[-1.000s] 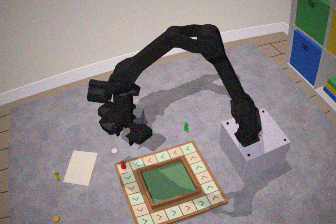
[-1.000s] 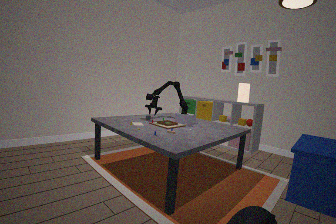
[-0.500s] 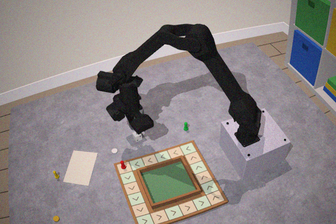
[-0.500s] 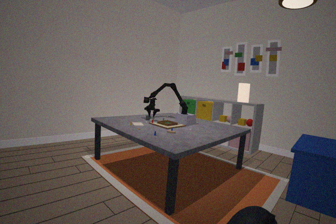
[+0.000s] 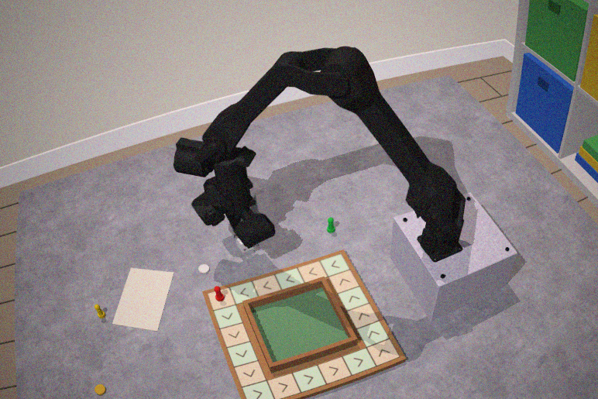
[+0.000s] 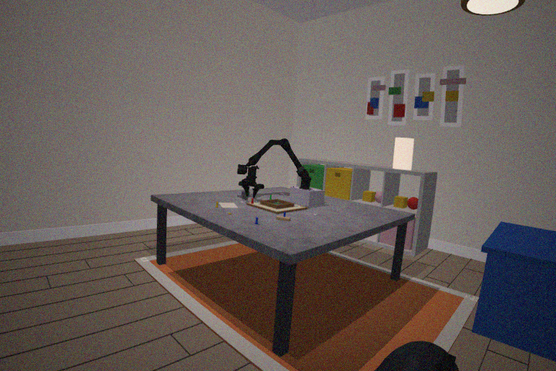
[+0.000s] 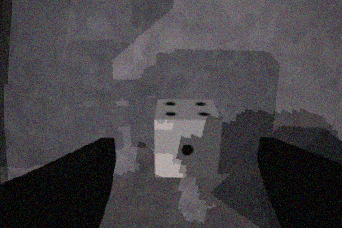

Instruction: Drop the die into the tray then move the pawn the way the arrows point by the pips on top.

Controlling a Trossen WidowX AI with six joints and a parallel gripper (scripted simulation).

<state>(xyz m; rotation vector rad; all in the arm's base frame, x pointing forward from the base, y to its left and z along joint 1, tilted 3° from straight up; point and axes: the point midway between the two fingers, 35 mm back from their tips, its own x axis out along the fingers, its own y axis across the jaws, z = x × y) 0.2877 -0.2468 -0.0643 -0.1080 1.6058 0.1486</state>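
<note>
Right now the white die is 10 mm below my gripper tip. The rest, counted from my gripper tip: grey block: 30 mm behind, 80 mm to the right; green pawn: 170 mm behind, 30 mm to the left, 10 mm below; red pawn: 90 mm ahead, 120 mm to the left.
</note>
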